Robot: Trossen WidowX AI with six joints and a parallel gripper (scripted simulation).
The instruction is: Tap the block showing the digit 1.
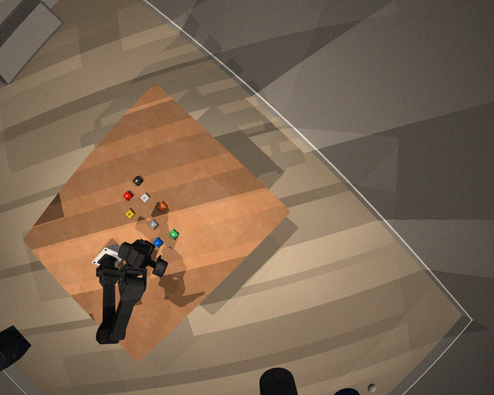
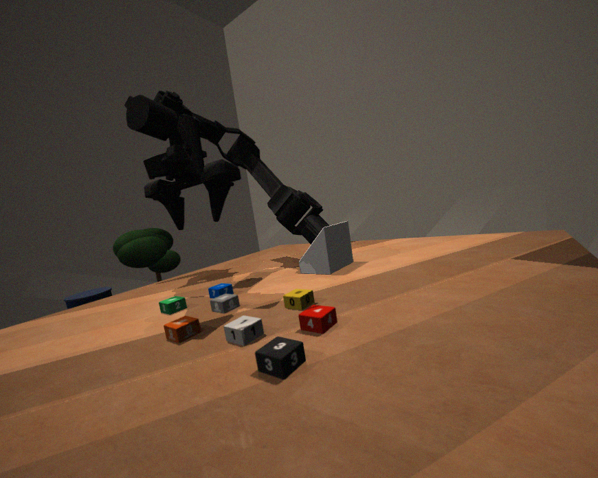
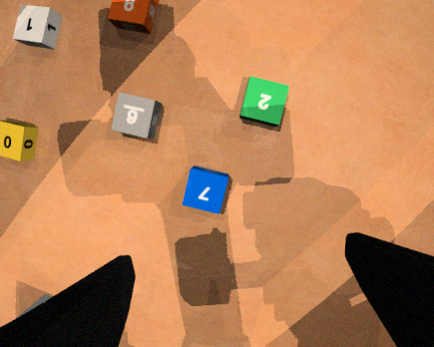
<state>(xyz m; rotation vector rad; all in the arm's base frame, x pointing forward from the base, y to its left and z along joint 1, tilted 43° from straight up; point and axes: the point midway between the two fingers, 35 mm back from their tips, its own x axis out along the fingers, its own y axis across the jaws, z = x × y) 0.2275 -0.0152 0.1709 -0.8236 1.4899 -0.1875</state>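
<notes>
My gripper tip is now 9 cm short of the white block, 21 cm to the right of it and 13 cm above it. Round my gripper tip: grey 6 block (4 cm ahead, 10 cm to the left, 13 cm below); then blue 7 block (1 cm behind, 2 cm to the left, 13 cm below); then green 2 block (8 cm ahead, 13 cm below).
</notes>
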